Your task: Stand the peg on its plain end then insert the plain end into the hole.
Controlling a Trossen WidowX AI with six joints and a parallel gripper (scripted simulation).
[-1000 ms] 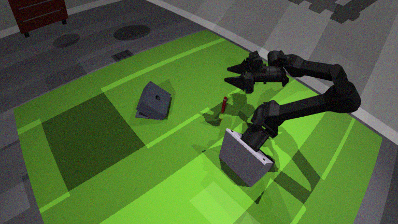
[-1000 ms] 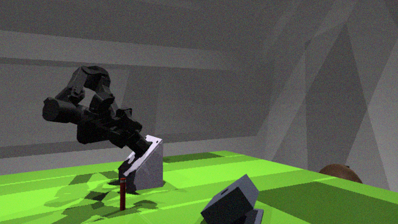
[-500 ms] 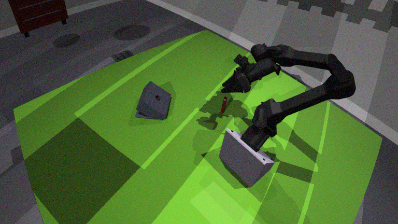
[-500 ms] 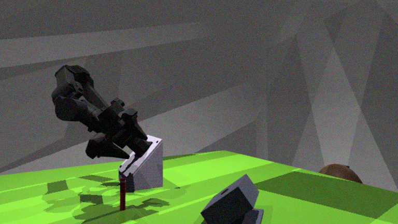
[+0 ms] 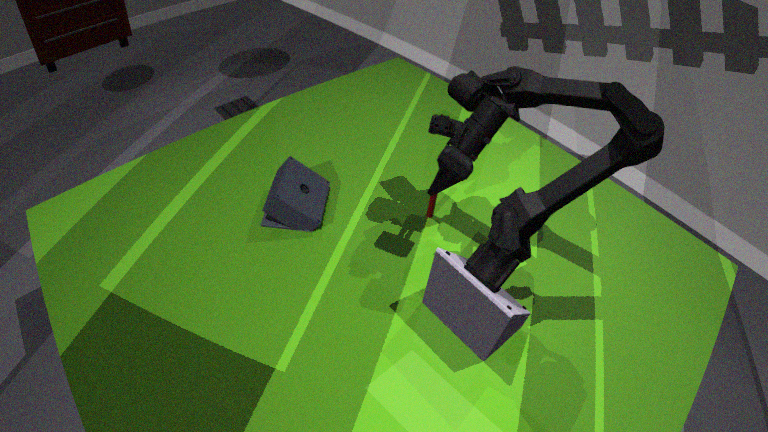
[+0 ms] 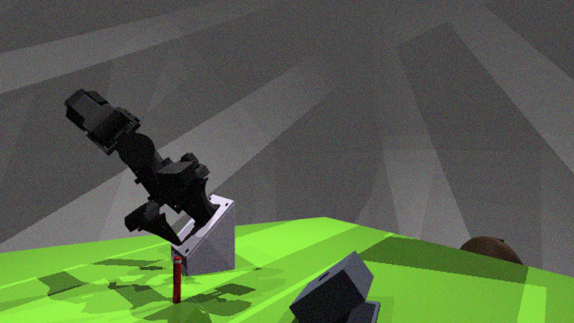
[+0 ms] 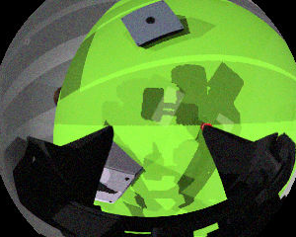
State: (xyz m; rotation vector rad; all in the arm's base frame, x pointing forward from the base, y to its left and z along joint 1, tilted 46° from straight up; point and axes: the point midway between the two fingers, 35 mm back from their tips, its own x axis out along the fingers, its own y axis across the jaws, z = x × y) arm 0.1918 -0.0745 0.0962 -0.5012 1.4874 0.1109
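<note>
Right now the red peg is 6 cm below my gripper tip, 4 cm to the right of it and 2 cm ahead of it. Also, from my gripper tip: sloped panel 23 cm ahead, 16 cm to the left, 8 cm below.
</note>
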